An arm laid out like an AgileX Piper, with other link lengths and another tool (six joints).
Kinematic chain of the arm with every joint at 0, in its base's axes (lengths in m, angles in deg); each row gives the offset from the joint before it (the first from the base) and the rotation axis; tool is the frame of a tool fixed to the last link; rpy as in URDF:
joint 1: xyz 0 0 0.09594 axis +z
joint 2: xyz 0 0 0 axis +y
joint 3: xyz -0.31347 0 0.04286 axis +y
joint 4: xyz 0.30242 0 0.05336 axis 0.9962 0 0.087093
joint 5: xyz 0 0 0 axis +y
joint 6: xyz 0.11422 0 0.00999 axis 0.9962 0 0.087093
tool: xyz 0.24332 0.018 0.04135 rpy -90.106 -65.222 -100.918
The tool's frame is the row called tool.
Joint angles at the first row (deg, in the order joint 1, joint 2, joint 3, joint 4, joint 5, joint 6):
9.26 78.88 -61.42 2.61 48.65 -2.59
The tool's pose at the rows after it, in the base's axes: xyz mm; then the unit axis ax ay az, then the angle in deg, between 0 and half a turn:
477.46 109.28 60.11 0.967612 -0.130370 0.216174 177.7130
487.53 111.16 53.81 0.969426 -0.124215 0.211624 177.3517
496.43 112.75 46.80 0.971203 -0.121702 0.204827 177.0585
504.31 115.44 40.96 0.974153 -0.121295 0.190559 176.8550
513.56 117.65 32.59 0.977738 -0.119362 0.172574 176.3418
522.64 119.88 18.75 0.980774 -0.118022 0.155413 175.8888
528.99 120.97 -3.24 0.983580 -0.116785 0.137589 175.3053
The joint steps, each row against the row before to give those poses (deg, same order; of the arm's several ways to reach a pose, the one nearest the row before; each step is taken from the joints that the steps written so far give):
0.00 3.06 -2.31 0.00 0.10 -1.03
0.00 2.68 -1.98 0.00 0.00 -0.70
0.00 2.62 -2.00 0.00 0.26 -0.24
-0.02 3.13 -3.33 0.26 1.85 0.00
0.00 3.95 -4.24 0.04 2.47 0.00
0.00 4.03 -3.44 0.09 1.47 0.00
0.00 3.96 -2.07 0.00 0.25 0.00

